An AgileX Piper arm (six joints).
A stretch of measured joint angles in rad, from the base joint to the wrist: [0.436, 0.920, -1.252, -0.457, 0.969, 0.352]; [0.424, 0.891, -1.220, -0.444, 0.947, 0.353]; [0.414, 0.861, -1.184, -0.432, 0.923, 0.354]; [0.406, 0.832, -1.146, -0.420, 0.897, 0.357]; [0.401, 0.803, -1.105, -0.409, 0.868, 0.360]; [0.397, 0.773, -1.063, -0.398, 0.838, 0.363]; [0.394, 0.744, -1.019, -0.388, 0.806, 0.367]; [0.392, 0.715, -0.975, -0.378, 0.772, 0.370]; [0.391, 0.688, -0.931, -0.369, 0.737, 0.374]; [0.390, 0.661, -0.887, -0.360, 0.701, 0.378]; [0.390, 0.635, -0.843, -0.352, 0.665, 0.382]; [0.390, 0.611, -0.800, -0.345, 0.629, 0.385]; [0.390, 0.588, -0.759, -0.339, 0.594, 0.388]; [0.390, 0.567, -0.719, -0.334, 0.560, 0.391]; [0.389, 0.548, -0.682, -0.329, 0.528, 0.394]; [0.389, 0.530, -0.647, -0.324, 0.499, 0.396]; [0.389, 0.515, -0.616, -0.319, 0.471, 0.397]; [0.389, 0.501, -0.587, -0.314, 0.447, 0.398]
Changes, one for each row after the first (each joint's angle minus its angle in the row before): [-0.012, -0.029, 0.032, 0.013, -0.022, 0.001]; [-0.010, -0.030, 0.036, 0.012, -0.024, 0.001]; [-0.008, -0.029, 0.038, 0.012, -0.026, 0.003]; [-0.005, -0.029, 0.041, 0.011, -0.029, 0.003]; [-0.004, -0.030, 0.042, 0.011, -0.030, 0.003]; [-0.003, -0.029, 0.044, 0.010, -0.032, 0.004]; [-0.002, -0.029, 0.044, 0.010, -0.034, 0.003]; [-0.001, -0.027, 0.044, 0.009, -0.035, 0.004]; [-0.001, -0.027, 0.044, 0.009, -0.036, 0.004]; [0.000, -0.026, 0.044, 0.008, -0.036, 0.004]; [0.000, -0.024, 0.043, 0.007, -0.036, 0.003]; [0.000, -0.023, 0.041, 0.006, -0.035, 0.003]; [0.000, -0.021, 0.040, 0.005, -0.034, 0.003]; [-0.001, -0.019, 0.037, 0.005, -0.032, 0.003]; [0.000, -0.018, 0.035, 0.005, -0.029, 0.002]; [0.000, -0.015, 0.031, 0.005, -0.028, 0.001]; [0.000, -0.014, 0.029, 0.005, -0.024, 0.001]
